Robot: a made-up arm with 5 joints.
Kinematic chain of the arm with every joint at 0, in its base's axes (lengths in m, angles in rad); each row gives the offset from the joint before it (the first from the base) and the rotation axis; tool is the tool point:
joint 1: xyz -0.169 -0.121 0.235 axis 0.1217 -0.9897 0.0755
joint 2: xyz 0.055 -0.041 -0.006 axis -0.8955 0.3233 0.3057
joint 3: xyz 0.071 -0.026 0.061 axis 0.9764 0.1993 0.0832
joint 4: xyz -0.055 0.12 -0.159 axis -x
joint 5: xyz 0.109 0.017 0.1 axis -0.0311 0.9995 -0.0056
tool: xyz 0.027 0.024 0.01
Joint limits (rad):
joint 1: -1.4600..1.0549
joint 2: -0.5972..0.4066
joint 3: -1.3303..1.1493
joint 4: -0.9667..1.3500
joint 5: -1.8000..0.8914
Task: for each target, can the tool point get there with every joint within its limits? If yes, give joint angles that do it. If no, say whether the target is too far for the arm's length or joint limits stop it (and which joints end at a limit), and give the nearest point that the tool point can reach.
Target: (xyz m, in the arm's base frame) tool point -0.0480 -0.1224 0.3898
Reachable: yes | joints 0.8661 -0.0831 -0.3482 -0.5788 -0.8318
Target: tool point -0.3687 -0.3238 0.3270
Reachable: no: joint limits stop it (at a limit: joint 1, joint 2, joint 3, joint 5) | nearest point -0.2919 -0.2325 0.4473 | short by 0.169 m
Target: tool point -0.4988 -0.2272 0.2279
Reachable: no: joint limits stop it (at a limit: joint 1, joint 2, joint 4, joint 5) | nearest point -0.4002 -0.1957 0.0502 | short by 0.206 m
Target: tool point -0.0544 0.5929 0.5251
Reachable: no: too far | nearest point -0.0964 0.1487 0.3945 | short by 0.465 m
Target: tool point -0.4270 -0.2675 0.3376
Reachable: no: joint limits stop it (at a limit: joint 1, joint 2, joint 3, joint 5) | nearest point -0.3312 -0.2131 0.4642 | short by 0.168 m
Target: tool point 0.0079 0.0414 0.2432
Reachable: yes | joints -0.2709 0.2374 0.5477 0.3538 -1.1690
